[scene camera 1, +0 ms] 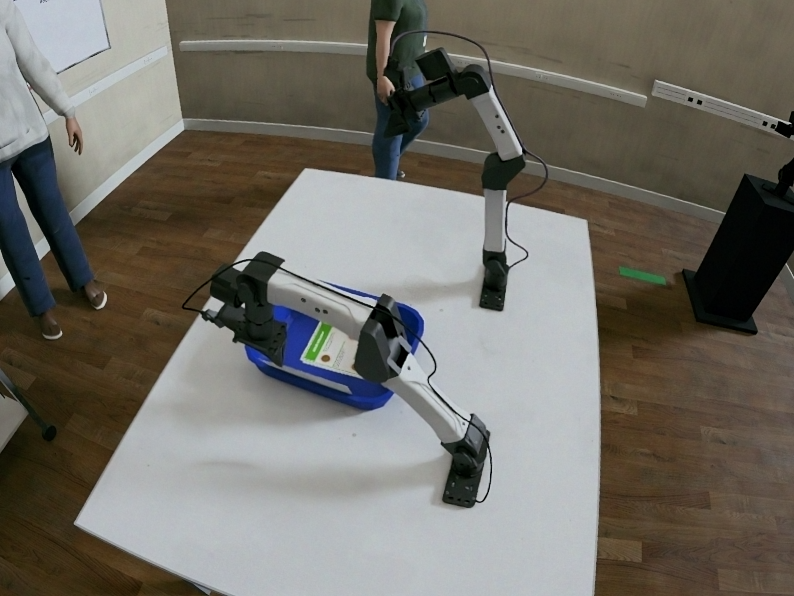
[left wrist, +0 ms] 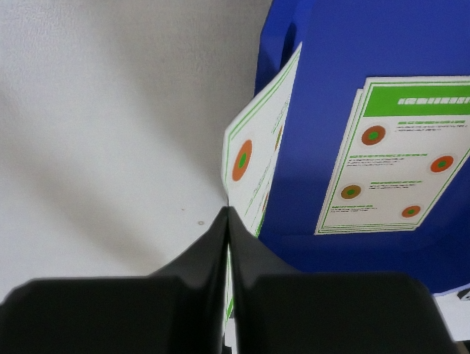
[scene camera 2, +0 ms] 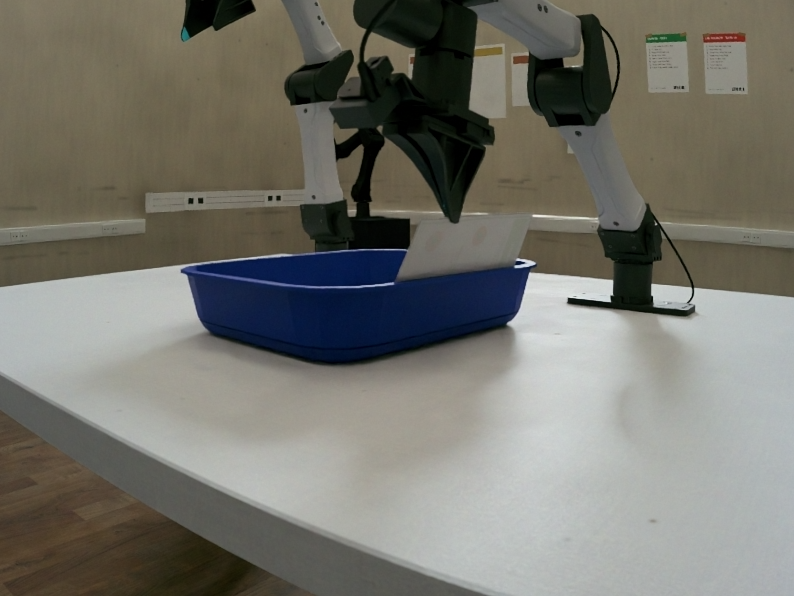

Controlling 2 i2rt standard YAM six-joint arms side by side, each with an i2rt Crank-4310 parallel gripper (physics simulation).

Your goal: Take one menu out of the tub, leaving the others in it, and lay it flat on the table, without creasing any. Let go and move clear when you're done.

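The blue tub [scene camera 1: 413, 320] [scene camera 2: 269, 314] [left wrist: 270, 55] stands on the white table [scene camera 1: 513, 397] [scene camera 2: 410, 436]. One menu [scene camera 1: 320, 380] [scene camera 2: 471, 246] [left wrist: 248, 172] leans upright at the tub's near long wall in scene camera 1, its top edge above the rim. It looks bowed near the fingers in the left wrist view. My left gripper [scene camera 1: 280, 361] [scene camera 2: 454, 219] [left wrist: 228, 210] is shut on this menu's top edge. Other menus [scene camera 1: 328, 349] [left wrist: 395, 155] lie stacked flat in the tub. My right gripper [scene camera 1: 395, 131] [scene camera 2: 208, 30] is open, high and away from the tub.
The left forearm passes over the tub in scene camera 1. Two people [scene camera 1: 39, 166] [scene camera 1: 397, 96] stand beyond the table's edges. A black pedestal [scene camera 1: 737, 256] stands on the floor at the right. Posters [scene camera 2: 667, 62] hang on the wall.
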